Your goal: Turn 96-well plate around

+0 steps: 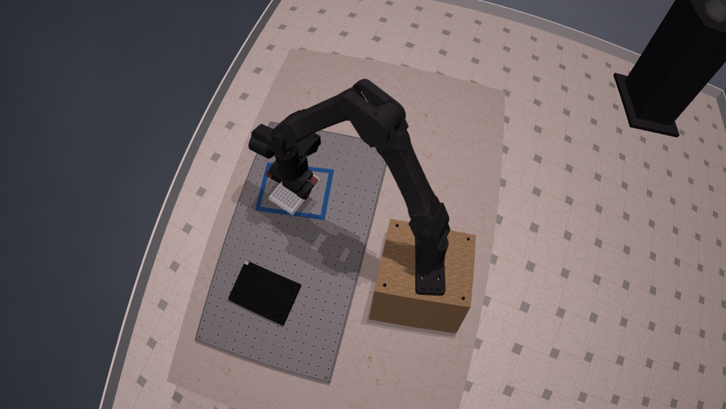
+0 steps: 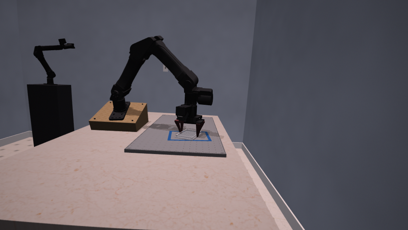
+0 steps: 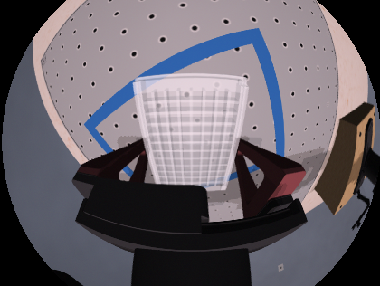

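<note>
The black plate nest N1 is 30 cm to the left of my hand and 4 cm ahead of it. Also, from my hand: 96-well plate (right at my hand); A1 label (23 cm to the left, 10 cm ahead).
</note>
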